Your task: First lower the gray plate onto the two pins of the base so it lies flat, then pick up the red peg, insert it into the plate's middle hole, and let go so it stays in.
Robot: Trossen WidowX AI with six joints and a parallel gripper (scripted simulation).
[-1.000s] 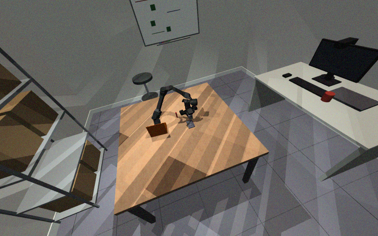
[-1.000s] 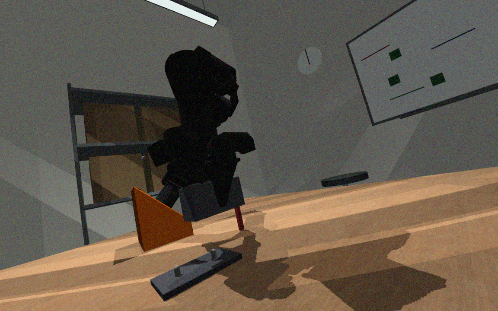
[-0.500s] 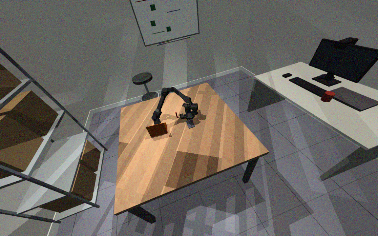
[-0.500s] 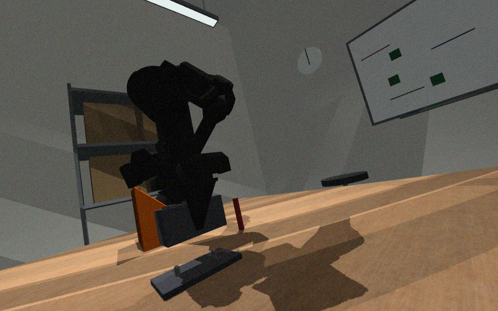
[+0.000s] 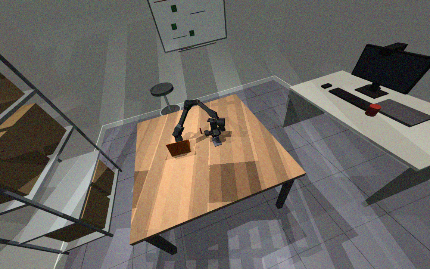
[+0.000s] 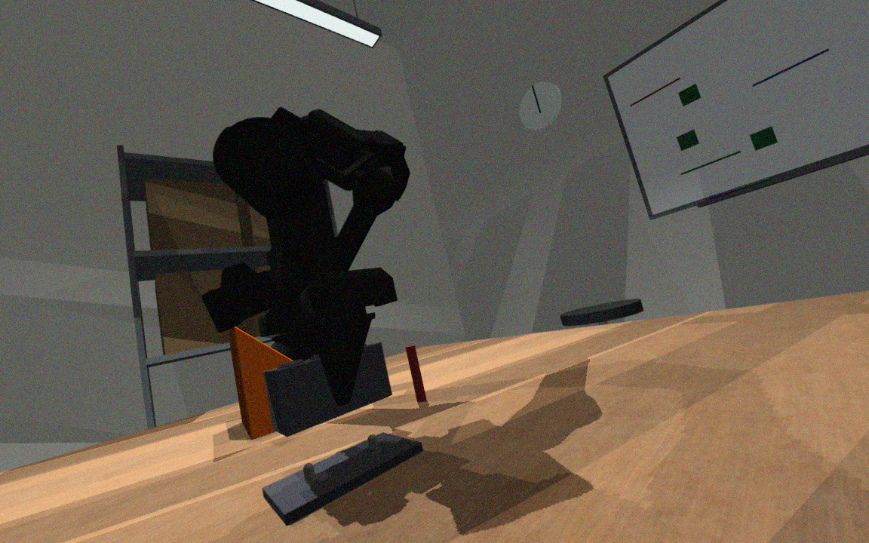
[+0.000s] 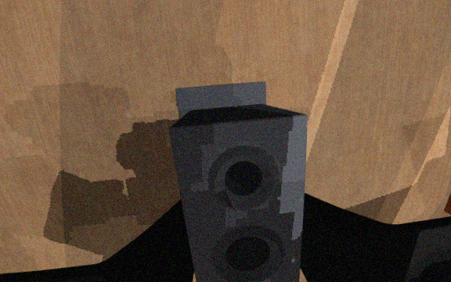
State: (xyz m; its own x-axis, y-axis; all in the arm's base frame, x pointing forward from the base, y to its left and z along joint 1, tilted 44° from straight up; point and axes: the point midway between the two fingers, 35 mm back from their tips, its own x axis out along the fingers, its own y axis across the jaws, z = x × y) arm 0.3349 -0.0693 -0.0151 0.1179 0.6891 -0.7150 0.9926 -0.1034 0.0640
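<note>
Now: the base 5 cm below my gripper tip. Also, from my gripper tip: gray plate (3 cm above); red peg (11 cm behind, 17 cm to the left, 2 cm below).
</note>
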